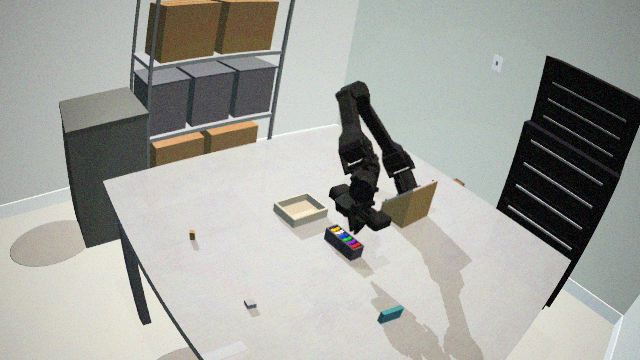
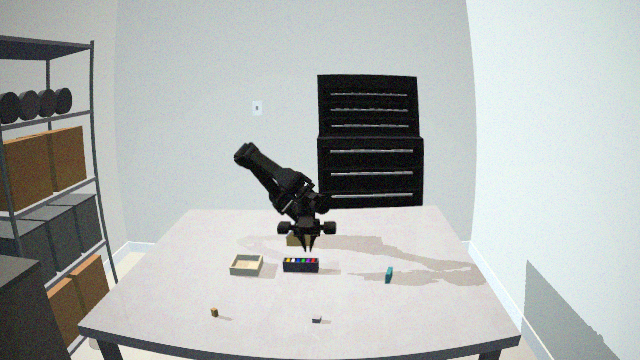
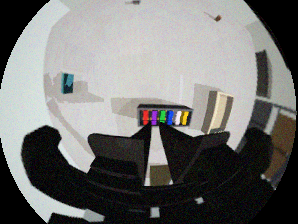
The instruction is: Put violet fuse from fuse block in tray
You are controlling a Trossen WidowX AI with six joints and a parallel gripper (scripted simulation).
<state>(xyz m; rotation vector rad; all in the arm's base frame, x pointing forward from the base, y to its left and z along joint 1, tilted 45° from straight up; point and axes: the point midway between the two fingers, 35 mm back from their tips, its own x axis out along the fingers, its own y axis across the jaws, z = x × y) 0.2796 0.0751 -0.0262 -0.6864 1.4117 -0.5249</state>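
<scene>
My gripper tip is 5 cm above the violet fuse. Also, from my gripper tip: beige tray (22 cm to the right, 7 cm below, 2 cm ahead); then teal block (27 cm to the left, 7 cm ahead, 6 cm below); then small grey cube (35 cm ahead, 8 cm to the left, 7 cm below).
</scene>
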